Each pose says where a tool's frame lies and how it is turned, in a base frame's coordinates. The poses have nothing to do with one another.
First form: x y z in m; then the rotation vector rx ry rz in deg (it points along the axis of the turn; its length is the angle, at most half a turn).
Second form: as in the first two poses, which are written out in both.
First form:
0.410, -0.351, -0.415, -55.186, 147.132, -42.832
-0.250, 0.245, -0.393, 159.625, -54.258, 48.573
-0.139, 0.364, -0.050, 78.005, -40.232, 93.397
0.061, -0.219, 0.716, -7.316, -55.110, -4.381
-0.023, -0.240, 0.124, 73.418, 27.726, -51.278
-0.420, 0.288, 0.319, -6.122, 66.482, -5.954
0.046, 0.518, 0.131, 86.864, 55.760, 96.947
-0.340, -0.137, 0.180, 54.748, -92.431, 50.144
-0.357, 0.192, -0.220, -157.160, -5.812, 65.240
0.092, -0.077, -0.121, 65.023, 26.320, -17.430
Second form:
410, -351, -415, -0.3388, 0.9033, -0.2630, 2.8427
-250, 245, -393, 0.9098, -0.3092, 0.2768, 3.0622
-139, 364, -50, 0.6086, -0.3139, 0.7287, 2.2369
61, -219, 716, -0.1312, -0.9882, -0.0786, 0.9733
-23, -240, 124, 0.7832, 0.2958, -0.5470, 1.6362
-420, 288, 319, -0.0913, 0.9919, -0.0888, 1.1699
46, 518, 131, 0.6134, 0.3938, 0.6846, 2.4716
-340, -137, 180, 0.4618, -0.7796, 0.4230, 2.0692
-357, 192, -220, -0.9230, -0.0341, 0.3832, 2.9716
92, -77, -121, 0.8996, 0.3641, -0.2411, 1.2615

